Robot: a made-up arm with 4 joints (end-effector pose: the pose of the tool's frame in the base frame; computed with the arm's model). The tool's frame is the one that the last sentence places.
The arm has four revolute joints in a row. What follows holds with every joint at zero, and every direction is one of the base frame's. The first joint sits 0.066 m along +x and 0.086 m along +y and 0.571 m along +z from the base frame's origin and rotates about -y. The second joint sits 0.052 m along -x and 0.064 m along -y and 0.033 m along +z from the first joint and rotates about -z. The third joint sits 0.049 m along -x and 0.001 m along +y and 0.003 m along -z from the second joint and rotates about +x. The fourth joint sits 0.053 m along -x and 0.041 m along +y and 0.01 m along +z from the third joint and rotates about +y. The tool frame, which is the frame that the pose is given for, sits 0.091 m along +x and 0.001 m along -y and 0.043 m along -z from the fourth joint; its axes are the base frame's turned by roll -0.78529, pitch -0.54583 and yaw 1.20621 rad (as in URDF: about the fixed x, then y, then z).
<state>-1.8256 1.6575 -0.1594 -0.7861</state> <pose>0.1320 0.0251 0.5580 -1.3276 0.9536 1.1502</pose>
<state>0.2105 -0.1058 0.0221 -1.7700</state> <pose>-0.0935 0.0522 0.6786 -1.1682 -2.7205 0.2975</pose>
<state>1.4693 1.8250 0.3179 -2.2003</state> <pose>-0.0809 0.1377 0.5691 1.8634 0.3348 2.0951</pose>
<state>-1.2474 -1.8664 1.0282 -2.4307</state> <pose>0.1935 -0.0956 0.5584 0.4030 -0.8789 -0.7185</pose>
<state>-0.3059 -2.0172 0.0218 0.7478</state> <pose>-0.0097 -0.0547 0.5398 0.7157 -0.0863 2.8536</pose>
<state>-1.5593 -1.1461 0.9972 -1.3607</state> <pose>0.1782 -0.0371 0.5930 0.5947 -0.3945 -0.2820</pose>
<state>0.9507 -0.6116 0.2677 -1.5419</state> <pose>-0.1067 0.0004 0.5644 0.4487 2.7514 -0.3110</pose>
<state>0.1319 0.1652 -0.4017 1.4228</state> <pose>-0.1045 0.0476 0.4827 -0.0446 0.4591 0.6149</pose>
